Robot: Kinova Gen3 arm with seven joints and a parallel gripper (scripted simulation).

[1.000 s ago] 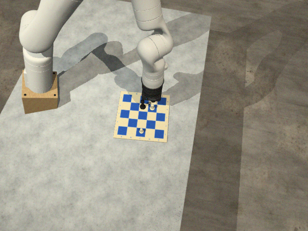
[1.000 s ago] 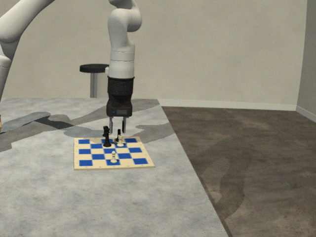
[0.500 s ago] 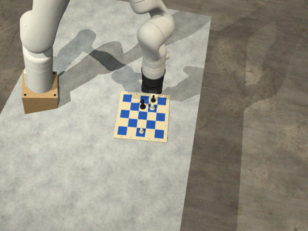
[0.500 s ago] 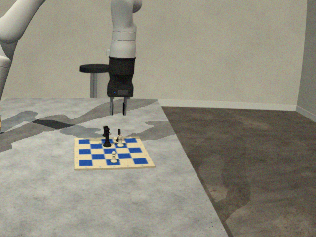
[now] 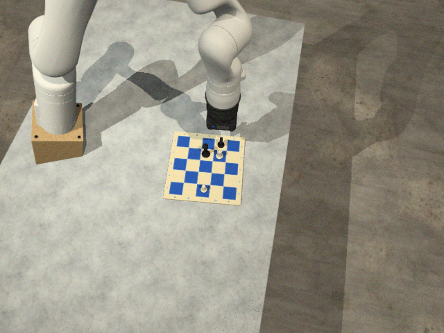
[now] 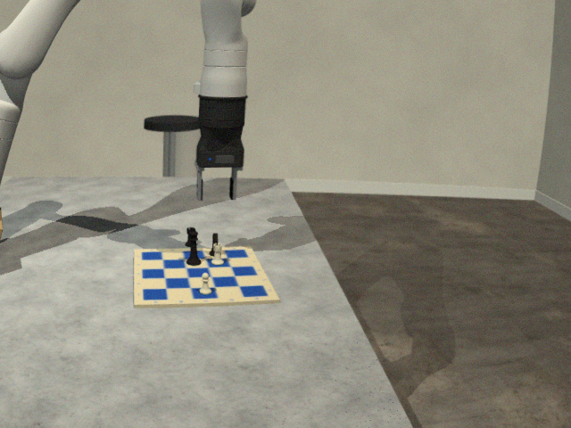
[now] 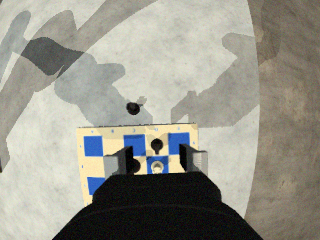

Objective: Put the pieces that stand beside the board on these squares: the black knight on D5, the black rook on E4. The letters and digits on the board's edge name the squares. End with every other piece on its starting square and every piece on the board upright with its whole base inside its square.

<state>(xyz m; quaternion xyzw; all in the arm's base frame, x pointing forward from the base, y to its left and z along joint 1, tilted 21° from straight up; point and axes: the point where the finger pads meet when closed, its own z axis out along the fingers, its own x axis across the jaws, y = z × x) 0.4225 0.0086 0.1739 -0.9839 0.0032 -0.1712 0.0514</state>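
Now: the black rook 4 cm behind my hand, 6 cm to the left of it and 11 cm below it. The rest, counted from my hand: white pawn 3 cm behind, 15 cm to the right, 11 cm below; cream chessboard 4 cm behind, 8 cm to the right, 12 cm below; white rook 4 cm to the right, 10 cm below.
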